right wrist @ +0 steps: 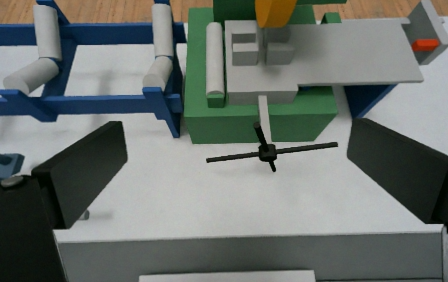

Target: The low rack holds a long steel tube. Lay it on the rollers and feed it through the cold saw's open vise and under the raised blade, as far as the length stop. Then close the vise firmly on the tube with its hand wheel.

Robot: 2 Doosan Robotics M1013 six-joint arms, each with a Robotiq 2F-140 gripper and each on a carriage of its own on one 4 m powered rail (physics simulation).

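My right gripper (237, 138) is open, its fingers wide apart on either side of the hand wheel (267, 152), with no object between the pads. The hand wheel has black spokes and sits on a grey shaft at the saw's front. The grey vise jaws (245, 54) (280, 53) stand with a gap between them. An orange part (274, 11) of the cold saw shows above them; the blade is not clearly visible. A small grey end of the steel tube (85, 215) shows beside the left finger, which hides the rest. A corner of the low rack (14, 164) shows at the left edge. The left gripper is not in view.
A blue roller frame (110, 104) with paired grey rollers (47, 32) (162, 30) stands at upper left. The green saw base (225, 129) carries another roller (215, 57). A grey outfeed plate (355, 55) reaches right to the length stop (434, 30), which bears a red block (425, 45).
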